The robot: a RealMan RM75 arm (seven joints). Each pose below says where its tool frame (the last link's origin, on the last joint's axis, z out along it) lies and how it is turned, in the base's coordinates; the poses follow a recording.
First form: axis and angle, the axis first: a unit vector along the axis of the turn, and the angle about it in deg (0 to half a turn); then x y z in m.
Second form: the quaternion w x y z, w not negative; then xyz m. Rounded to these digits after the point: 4 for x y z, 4 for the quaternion.
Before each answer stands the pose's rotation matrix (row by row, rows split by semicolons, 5 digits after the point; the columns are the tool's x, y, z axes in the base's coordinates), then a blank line. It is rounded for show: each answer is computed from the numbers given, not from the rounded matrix.
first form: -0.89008, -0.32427, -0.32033, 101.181, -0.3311, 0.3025, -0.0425
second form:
0.75195 0.65884 0.02229; 0.03034 -0.06837 0.99720; 0.65852 -0.74917 -0.07140

0.6349, -0.6877, -0.2505, -0.2475, -0.3311, 0.3025, -0.0425
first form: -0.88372, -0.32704, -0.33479, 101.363, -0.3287, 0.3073, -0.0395
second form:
0.73780 0.67418 0.03352; 0.01773 -0.06900 0.99746; 0.67478 -0.73534 -0.06286

0.6336, -0.6837, -0.2530, -0.2590, -0.3287, 0.3073, -0.0395
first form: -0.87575, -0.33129, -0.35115, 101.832, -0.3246, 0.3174, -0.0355
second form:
0.71915 0.69331 0.04632; 0.00593 -0.07279 0.99733; 0.69483 -0.71696 -0.05645

0.6305, -0.6798, -0.2572, -0.2726, -0.3246, 0.3174, -0.0355
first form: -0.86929, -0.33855, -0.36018, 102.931, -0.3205, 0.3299, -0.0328
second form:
0.70098 0.71120 0.05320; 0.00911 -0.08351 0.99646; 0.71312 -0.69802 -0.06502

0.6230, -0.6800, -0.2648, -0.2817, -0.3205, 0.3299, -0.0328
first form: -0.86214, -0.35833, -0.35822, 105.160, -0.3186, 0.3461, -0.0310
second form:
0.67614 0.73547 0.04374; 0.04397 -0.09954 0.99406; 0.73546 -0.67021 -0.09964

0.6077, -0.6847, -0.2846, -0.2845, -0.3186, 0.3461, -0.0310
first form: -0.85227, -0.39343, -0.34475, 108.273, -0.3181, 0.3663, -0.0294
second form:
0.64056 0.76781 0.01235; 0.11308 -0.11023 0.98745; 0.75953 -0.63113 -0.15743

0.5859, -0.6907, -0.3188, -0.2794, -0.3181, 0.3663, -0.0294
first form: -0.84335, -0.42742, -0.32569, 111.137, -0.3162, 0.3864, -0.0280
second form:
0.60711 0.79423 -0.02495; 0.18667 -0.11203 0.97601; 0.77238 -0.59721 -0.21628

0.5654, -0.6956, -0.3525, -0.2686, -0.3162, 0.3864, -0.0280
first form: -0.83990, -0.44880, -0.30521, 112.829, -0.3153, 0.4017, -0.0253
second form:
0.59114 0.80449 -0.05784; 0.24189 -0.10841 0.96423; 0.76944 -0.58398 -0.25869

0.5532, -0.6997, -0.3739, -0.2543, -0.3153, 0.4017, -0.0253
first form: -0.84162, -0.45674, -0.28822, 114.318, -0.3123, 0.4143, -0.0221
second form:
0.58821 0.80534 -0.07375; 0.28005 -0.11728 0.95279; 0.75867 -0.58109 -0.29452

0.5423, -0.7071, -0.3837, -0.2422, -0.3123, 0.4143, -0.0221
